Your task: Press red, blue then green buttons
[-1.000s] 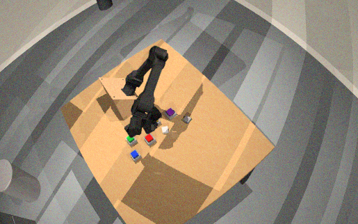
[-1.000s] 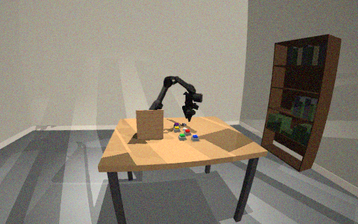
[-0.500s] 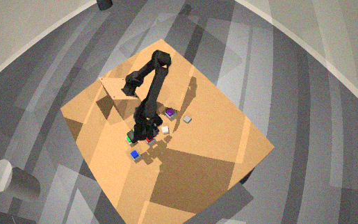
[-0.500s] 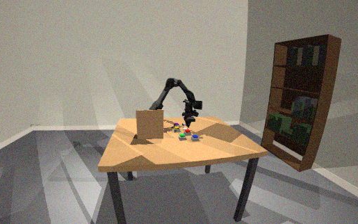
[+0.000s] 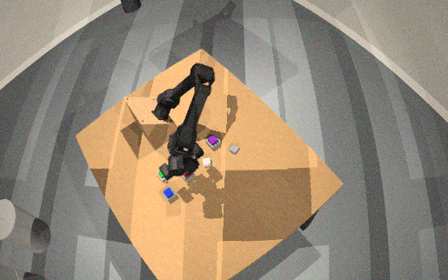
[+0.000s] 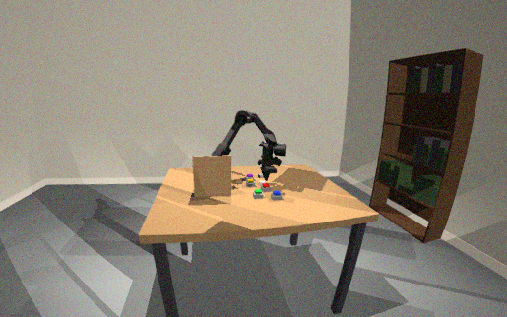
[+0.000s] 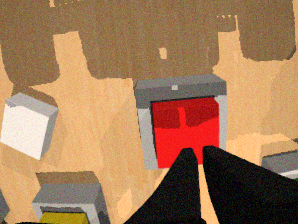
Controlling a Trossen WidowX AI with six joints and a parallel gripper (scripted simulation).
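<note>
The red button is 3 cm below my gripper tip. Also, from my gripper tip: green button (7 cm behind, 8 cm to the right, 3 cm below); blue button (2 cm ahead, 12 cm to the right, 3 cm below); yellow button (7 cm behind, 9 cm to the left, 3 cm below).
</note>
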